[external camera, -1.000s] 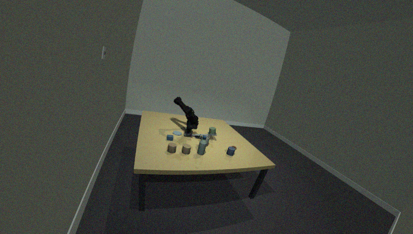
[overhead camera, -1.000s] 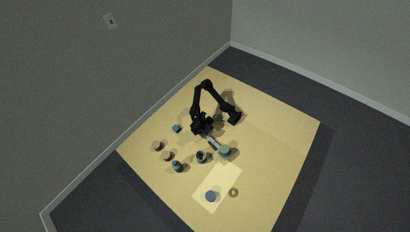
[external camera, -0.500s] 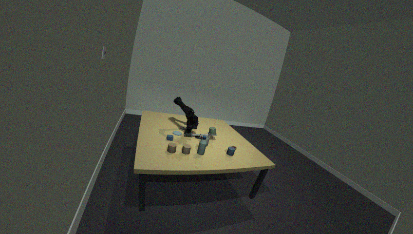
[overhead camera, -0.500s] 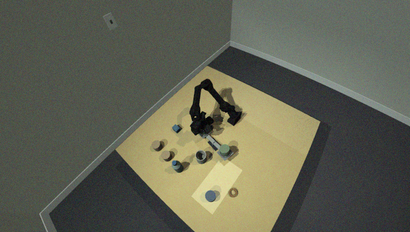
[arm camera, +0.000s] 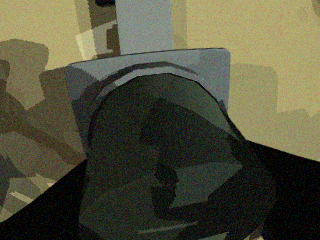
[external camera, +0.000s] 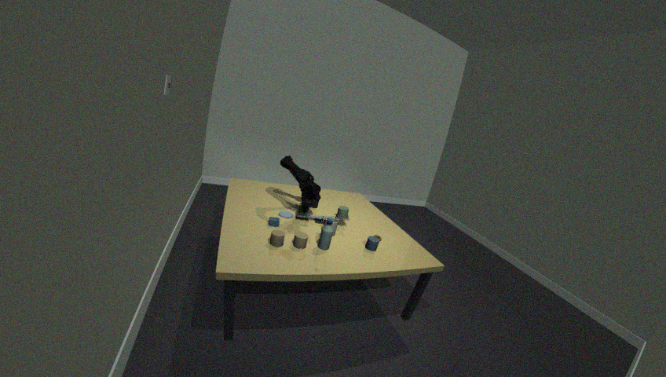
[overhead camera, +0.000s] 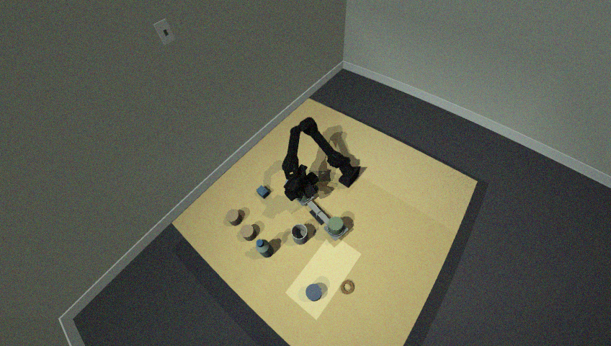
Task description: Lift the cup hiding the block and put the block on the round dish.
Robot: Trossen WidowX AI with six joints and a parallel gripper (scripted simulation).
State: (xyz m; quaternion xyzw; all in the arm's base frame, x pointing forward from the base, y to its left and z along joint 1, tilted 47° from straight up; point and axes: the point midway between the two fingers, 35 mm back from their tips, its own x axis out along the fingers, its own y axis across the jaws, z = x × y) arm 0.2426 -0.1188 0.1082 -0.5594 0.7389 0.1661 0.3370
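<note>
Right now my gripper tip is 10 cm to the left of the light blue round dish, 6 cm above it and 5 cm past it. The rest, counted from my gripper tip: green cup 2 cm to the right, 1 cm behind, 1 cm above; balance 13 cm to the left, 5 cm ahead, 4 cm below; balance beam 13 cm to the left, 5 cm ahead, 2 cm below.
</note>
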